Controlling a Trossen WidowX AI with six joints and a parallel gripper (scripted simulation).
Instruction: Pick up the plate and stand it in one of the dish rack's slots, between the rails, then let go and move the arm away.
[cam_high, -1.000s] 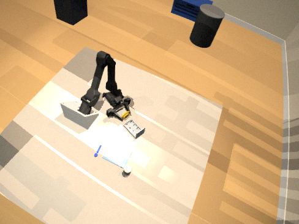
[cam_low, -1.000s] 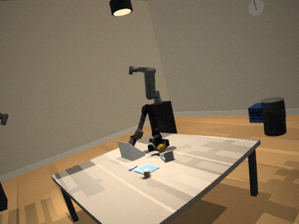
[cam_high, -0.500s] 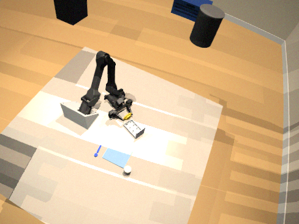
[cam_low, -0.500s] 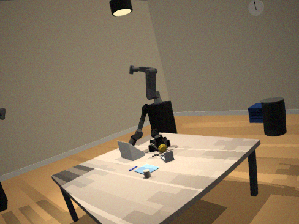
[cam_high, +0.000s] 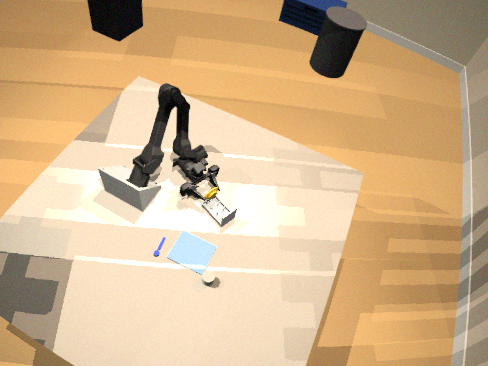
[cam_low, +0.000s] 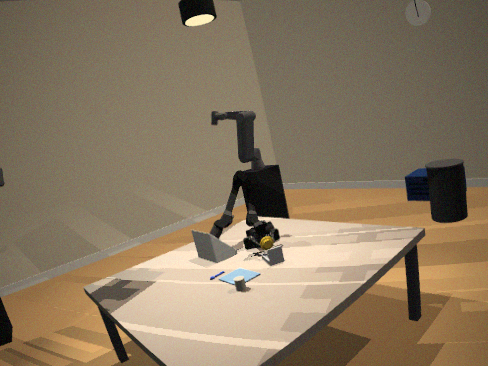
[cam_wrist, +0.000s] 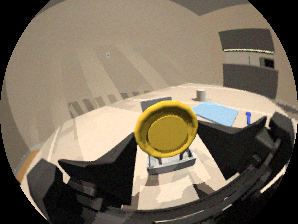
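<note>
The grey dish rack is 50 mm below my gripper tip, 40 mm ahead of it and 20 mm to the right of it. From my gripper tip the other things lie so: white cup 290 mm to the right, 160 mm ahead, 40 mm below; yellow plate 10 mm behind; light blue mat 220 mm to the right, 70 mm below, 50 mm ahead.
</note>
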